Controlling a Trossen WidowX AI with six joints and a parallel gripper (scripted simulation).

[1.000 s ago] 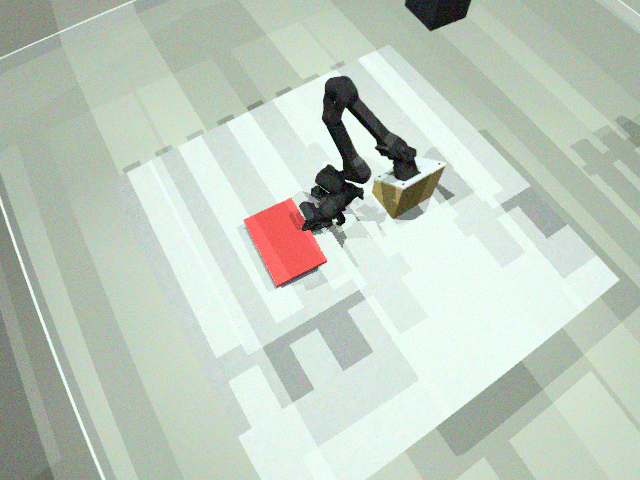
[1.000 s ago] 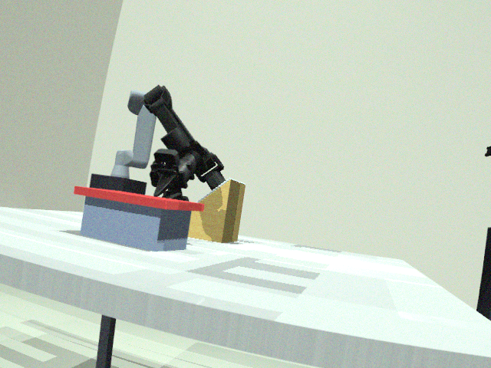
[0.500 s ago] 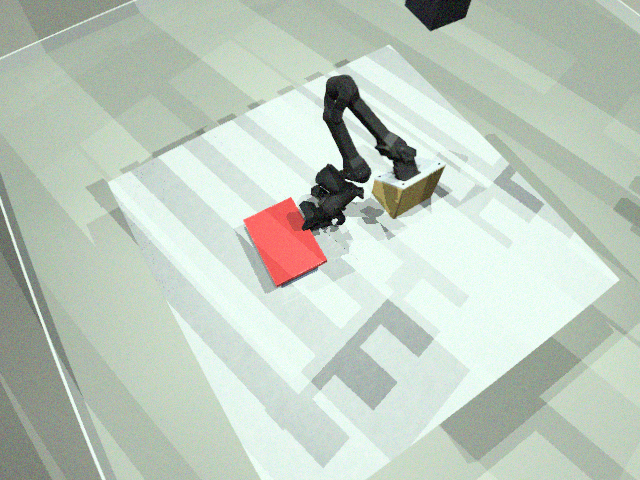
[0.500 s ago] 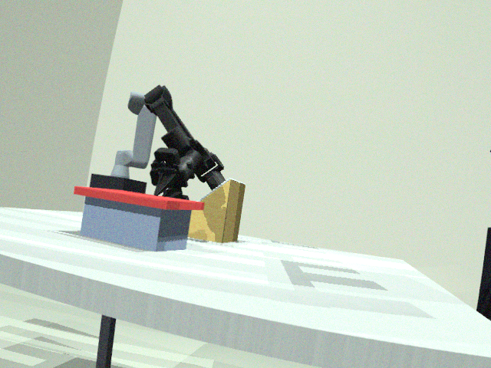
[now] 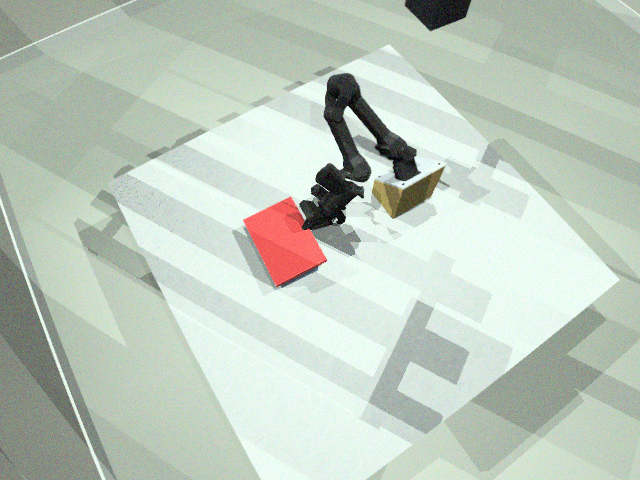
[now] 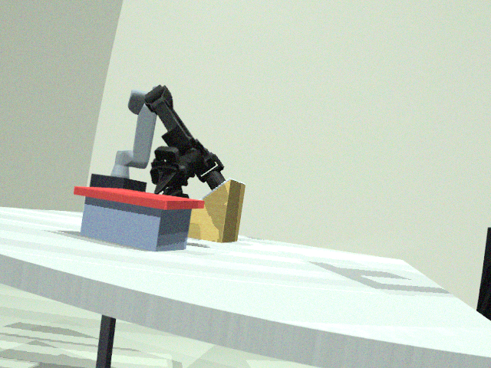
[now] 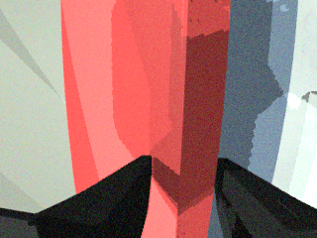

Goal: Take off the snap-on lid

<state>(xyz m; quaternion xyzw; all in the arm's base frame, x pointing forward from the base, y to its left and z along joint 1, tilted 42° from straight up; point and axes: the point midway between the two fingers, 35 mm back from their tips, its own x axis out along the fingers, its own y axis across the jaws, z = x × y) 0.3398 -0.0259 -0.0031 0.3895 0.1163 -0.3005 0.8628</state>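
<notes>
Now: gripper tip 80 mm short of the red lid. The rest, counted from my gripper tip: blue-grey storage box: 80 mm ahead, 60 mm below.
</notes>
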